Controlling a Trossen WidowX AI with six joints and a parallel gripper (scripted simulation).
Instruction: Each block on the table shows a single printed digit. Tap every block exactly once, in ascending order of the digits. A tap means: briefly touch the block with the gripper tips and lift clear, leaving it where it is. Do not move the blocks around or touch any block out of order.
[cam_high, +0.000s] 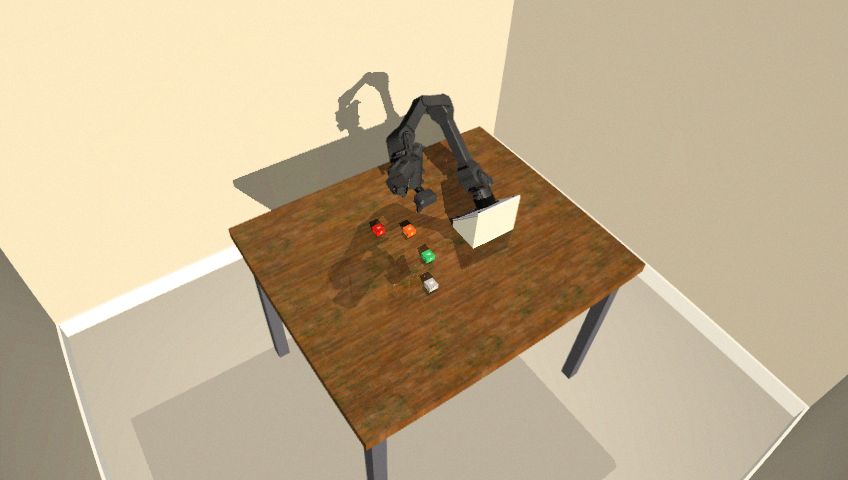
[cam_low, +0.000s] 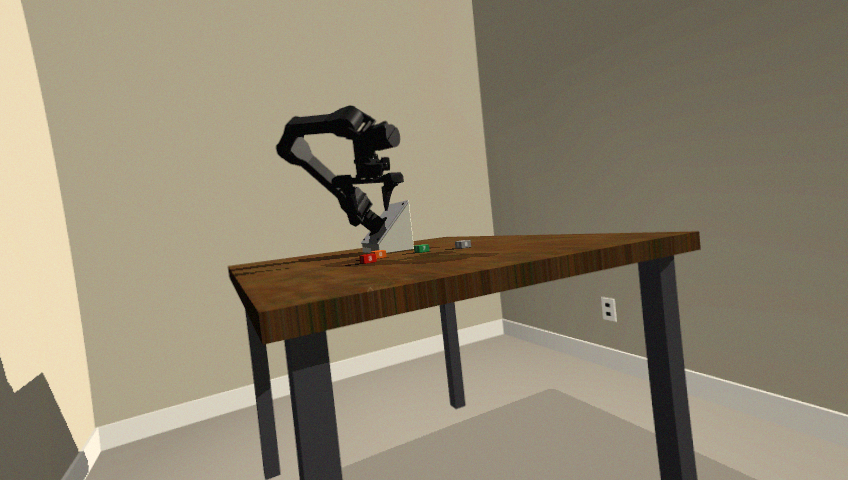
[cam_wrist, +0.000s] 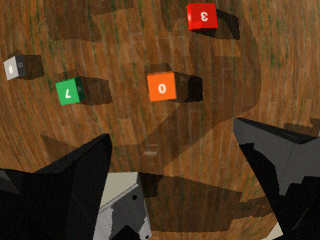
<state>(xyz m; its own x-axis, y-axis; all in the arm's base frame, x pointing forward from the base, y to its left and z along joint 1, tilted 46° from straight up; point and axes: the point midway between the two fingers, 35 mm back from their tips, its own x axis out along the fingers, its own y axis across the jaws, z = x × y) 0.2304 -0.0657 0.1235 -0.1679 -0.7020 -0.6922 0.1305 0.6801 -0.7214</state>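
My gripper tip is now 11 cm above the orange block and 1 cm short of it. From my gripper tip the other things lie so: white block: 22 cm to the left, 11 cm below, 11 cm ahead; then green block: 12 cm to the left, 11 cm below, 4 cm ahead; then red block: 11 cm below, 8 cm ahead, 7 cm to the right.
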